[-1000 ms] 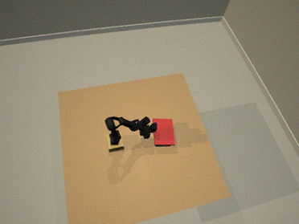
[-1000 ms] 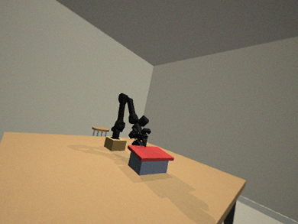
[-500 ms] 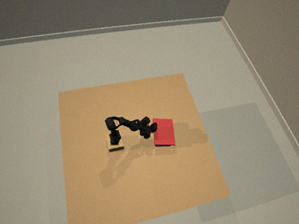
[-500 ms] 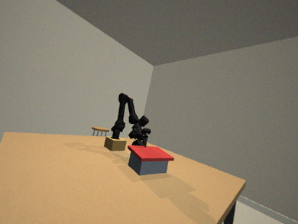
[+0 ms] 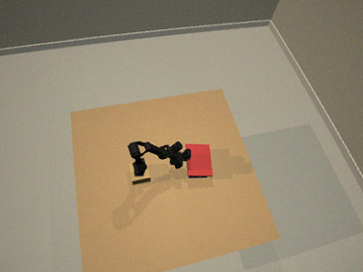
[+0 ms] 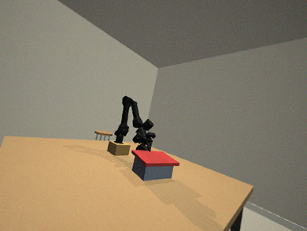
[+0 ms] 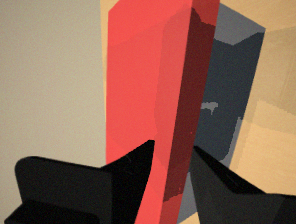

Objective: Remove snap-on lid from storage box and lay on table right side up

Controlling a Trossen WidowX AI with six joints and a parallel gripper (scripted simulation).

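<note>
Right now the red lid is 8 cm ahead of my gripper tip. Round my gripper tip: blue storage box: 7 cm ahead, 6 cm below.
</note>
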